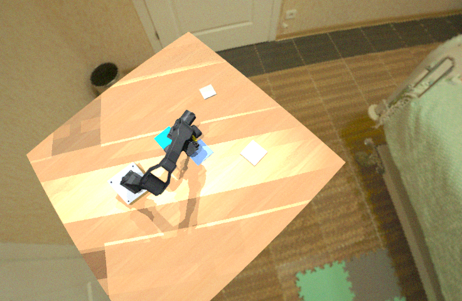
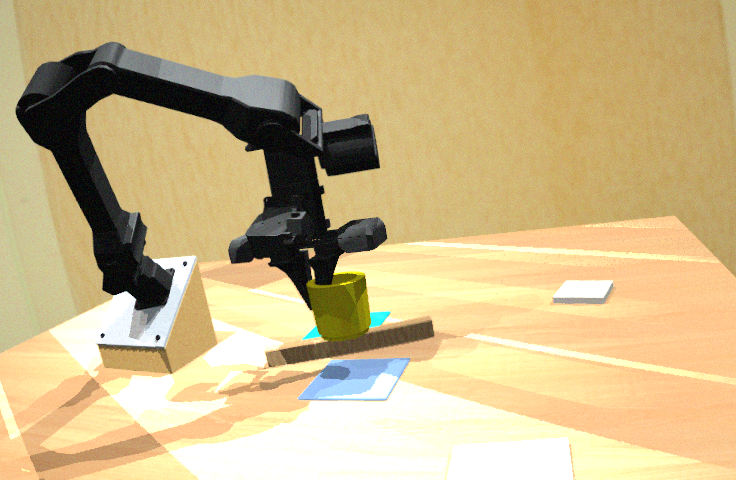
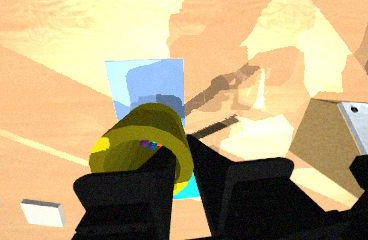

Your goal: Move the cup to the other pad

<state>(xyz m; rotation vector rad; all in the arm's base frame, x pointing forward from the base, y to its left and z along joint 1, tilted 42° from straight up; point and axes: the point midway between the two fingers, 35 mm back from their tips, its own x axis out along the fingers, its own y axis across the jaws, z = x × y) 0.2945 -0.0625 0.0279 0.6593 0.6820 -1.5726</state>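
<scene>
My gripper tip is 16 cm to the right of the cyan pad, 9 cm above it and 3 cm past it. The rest, counted from my gripper tip: yellow cup: 2 cm ahead; wooden bar: 8 cm below, 6 cm to the left, 1 cm ahead; blue marble: 3 cm ahead, 2 cm to the left, 2 cm below.
</scene>
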